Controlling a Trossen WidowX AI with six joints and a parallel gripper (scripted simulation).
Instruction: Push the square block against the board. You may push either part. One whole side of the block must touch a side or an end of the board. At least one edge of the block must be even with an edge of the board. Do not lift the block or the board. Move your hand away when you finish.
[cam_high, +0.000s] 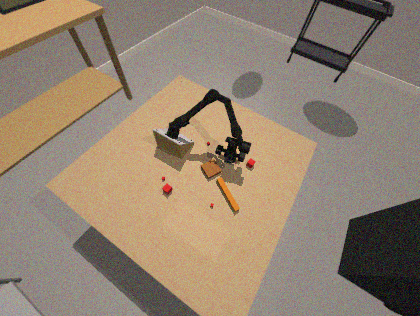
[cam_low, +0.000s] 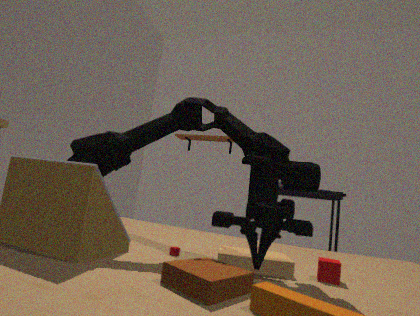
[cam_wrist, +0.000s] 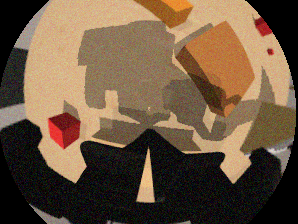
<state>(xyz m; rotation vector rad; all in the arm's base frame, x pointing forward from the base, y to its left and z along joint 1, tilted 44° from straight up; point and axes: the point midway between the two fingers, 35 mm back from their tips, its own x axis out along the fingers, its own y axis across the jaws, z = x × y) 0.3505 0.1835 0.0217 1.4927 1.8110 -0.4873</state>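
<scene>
The pale flat slab is 2 cm behind my gripper tip and 6 cm to the left of it. Round my gripper tip: brown square block (5 cm behind, 13 cm to the right); then orange board (13 cm ahead, 21 cm to the right).
</scene>
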